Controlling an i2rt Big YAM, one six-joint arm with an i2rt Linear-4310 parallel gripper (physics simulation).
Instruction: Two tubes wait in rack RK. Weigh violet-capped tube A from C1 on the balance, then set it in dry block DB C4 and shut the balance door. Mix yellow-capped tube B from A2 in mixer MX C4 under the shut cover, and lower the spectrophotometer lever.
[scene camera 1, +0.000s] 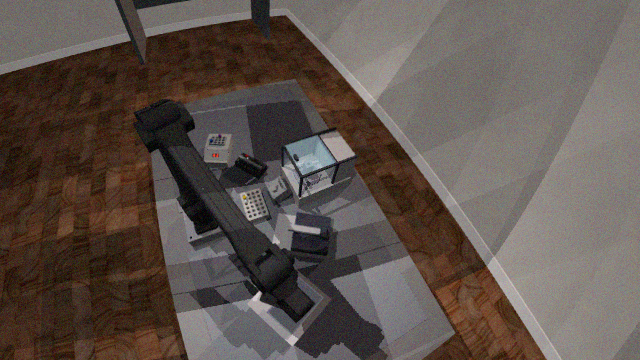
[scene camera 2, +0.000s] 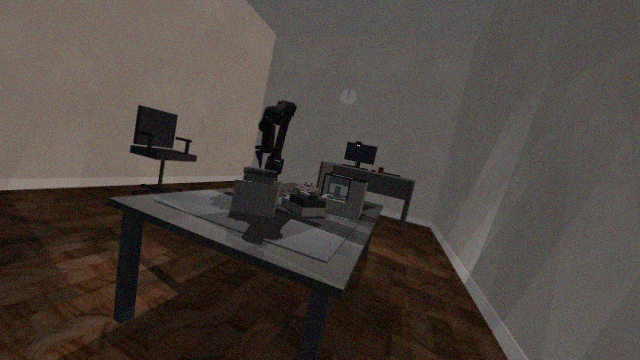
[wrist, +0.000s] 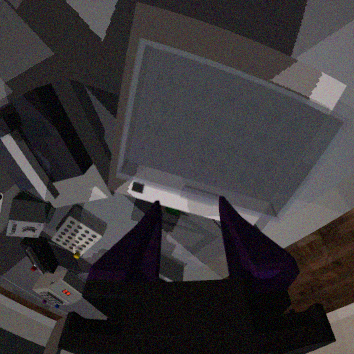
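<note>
My gripper (wrist: 189, 203) is part open and empty, over the front edge of a large white box (scene camera 1: 272, 322) (scene camera 2: 255, 197) (wrist: 165, 197). A translucent grey cover (wrist: 220, 115) lies over the box, perhaps the mixer; whether it is fully shut is unclear. In the white rack (scene camera 1: 256, 205) (wrist: 75, 235), a yellow cap (scene camera 1: 244, 197) (wrist: 76, 255) sits near a corner. The dry block (scene camera 1: 218, 154) (wrist: 59, 289), with a red display, holds a violet cap (scene camera 1: 219, 136) (wrist: 44, 301); its exact well is unclear. The glass-walled balance (scene camera 1: 344, 145) stands upright; its door state is unclear.
A dark blue device (scene camera 1: 311, 241) (wrist: 45, 145) with a white bar stands beside the white box. A black holder (scene camera 1: 251, 165) (wrist: 42, 255) and a small grey device (scene camera 1: 278, 189) (wrist: 26, 227) stand near the rack. A green button (wrist: 173, 211) shows between the fingers, below them.
</note>
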